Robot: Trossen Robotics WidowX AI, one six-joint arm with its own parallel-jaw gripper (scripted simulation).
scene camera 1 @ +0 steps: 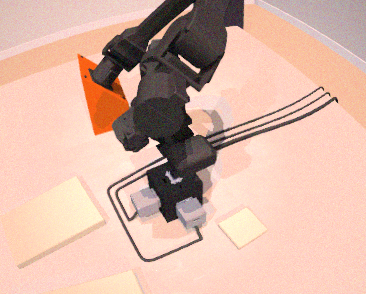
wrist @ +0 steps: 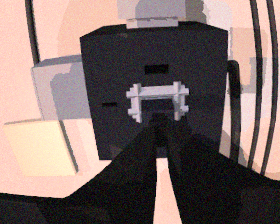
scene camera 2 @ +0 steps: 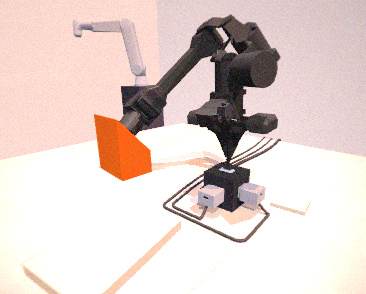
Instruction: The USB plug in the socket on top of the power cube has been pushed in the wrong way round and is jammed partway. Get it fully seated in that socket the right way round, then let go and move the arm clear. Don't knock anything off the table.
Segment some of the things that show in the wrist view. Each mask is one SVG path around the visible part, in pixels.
My gripper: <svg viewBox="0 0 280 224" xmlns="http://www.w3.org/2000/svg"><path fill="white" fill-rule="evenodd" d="M155 127L145 127L127 144L124 151L117 154L107 164L107 167L92 177L89 182L85 182L84 186L72 192L70 196L67 194L66 197L54 198L1 192L0 224L154 224L157 183ZM165 127L167 167L169 167L171 188L174 191L177 202L176 207L180 213L182 224L280 224L280 179L276 181L276 179L262 176L261 173L252 171L251 168L241 166L240 163L232 161L227 156L222 156L215 148L206 146L206 143L190 136L189 133L182 131L182 129L176 126Z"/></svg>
A USB plug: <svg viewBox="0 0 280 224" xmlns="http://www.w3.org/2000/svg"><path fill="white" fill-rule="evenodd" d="M166 96L145 97L145 99L141 99L142 126L150 124L150 127L155 127L156 148L166 147L165 127L169 126L169 123L174 123L174 104L172 104L172 99L166 98Z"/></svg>
